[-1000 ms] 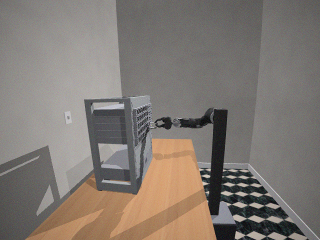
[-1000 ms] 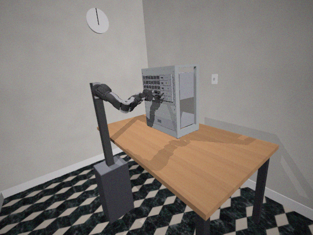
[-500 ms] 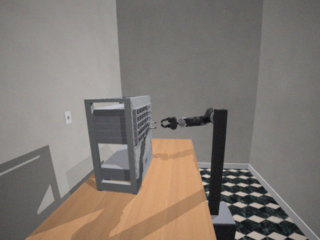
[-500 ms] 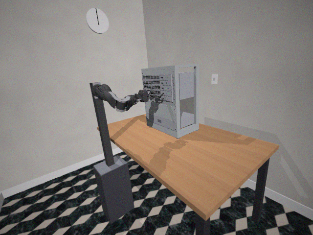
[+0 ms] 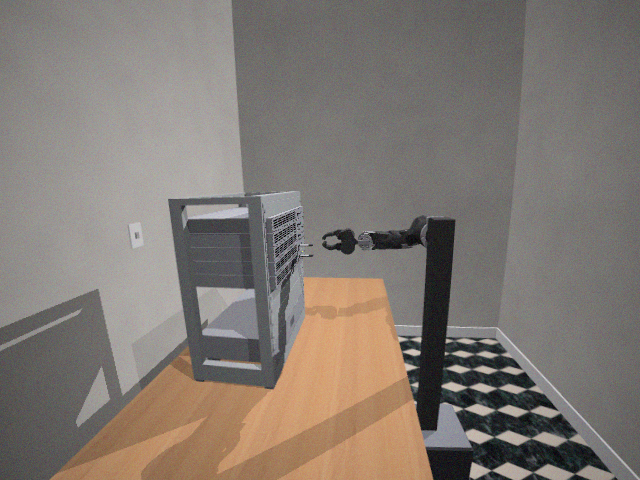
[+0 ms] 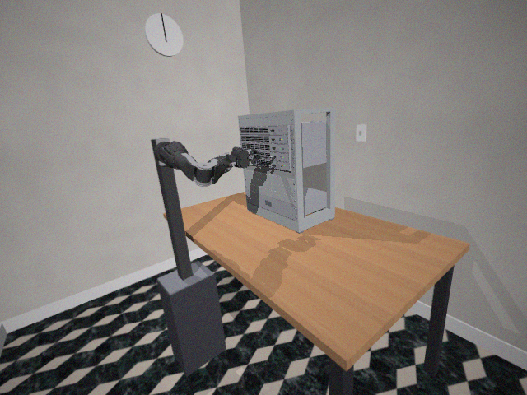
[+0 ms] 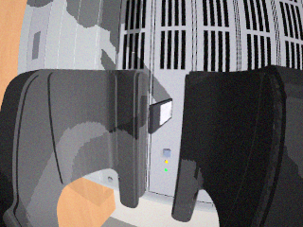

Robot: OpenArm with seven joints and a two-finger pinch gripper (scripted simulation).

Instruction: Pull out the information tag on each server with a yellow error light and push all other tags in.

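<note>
My hand is 140 mm short of the information tag, 10 mm to the left of it and 70 mm below it.
</note>
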